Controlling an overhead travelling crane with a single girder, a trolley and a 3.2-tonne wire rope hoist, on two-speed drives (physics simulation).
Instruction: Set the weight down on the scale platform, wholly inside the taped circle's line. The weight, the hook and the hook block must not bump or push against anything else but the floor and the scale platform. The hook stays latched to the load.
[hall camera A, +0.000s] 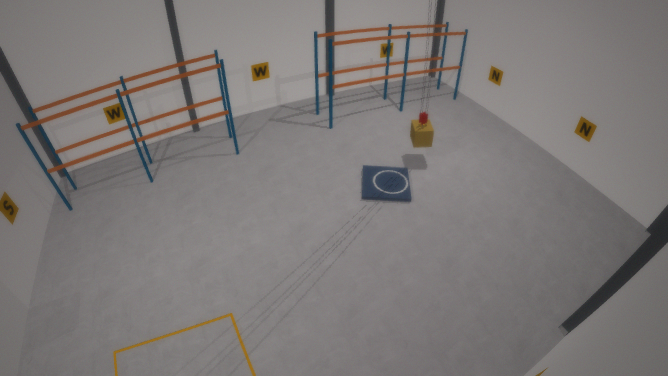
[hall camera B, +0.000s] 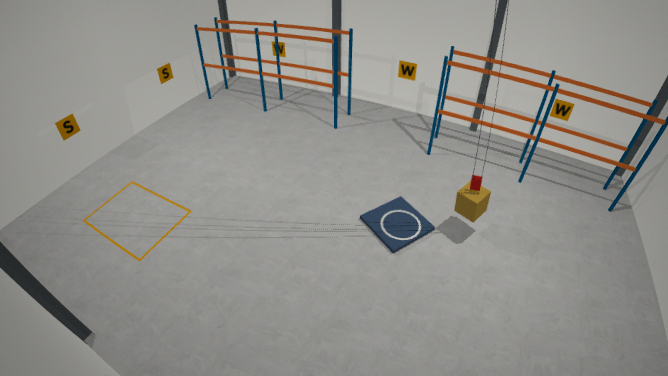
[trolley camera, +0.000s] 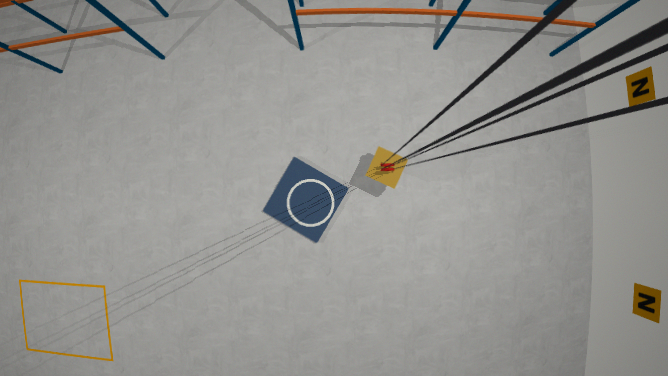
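Observation:
The weight, a yellow block (hall camera A: 422, 136) (hall camera B: 471, 204) (trolley camera: 395, 175), hangs level above the floor, off the platform. Its shadow lies on the floor beside the platform's corner. The red hook block (hall camera A: 423, 118) (hall camera B: 476, 183) (trolley camera: 387, 167) is right on top of it; my gripper, the hook, is hidden beneath the block, and the weight hangs from it. The blue scale platform (hall camera A: 370, 193) (hall camera B: 394, 245) (trolley camera: 276, 207) lies flat on the floor. Its white taped circle (hall camera A: 374, 181) (hall camera B: 381, 225) (trolley camera: 288, 202) has nothing standing in it. In the trolley view the weight is right of and a little above the platform.
Two racks with blue posts and orange beams stand along the W wall: one rack (hall camera A: 330, 107) (hall camera B: 430, 142) (trolley camera: 299, 37) and another rack (hall camera A: 232, 130) (hall camera B: 335, 107) (trolley camera: 145, 44). A yellow outlined rectangle (hall camera A: 172, 333) (hall camera B: 112, 240) (trolley camera: 108, 322) is marked on the floor. The N wall shows at the right in the trolley view.

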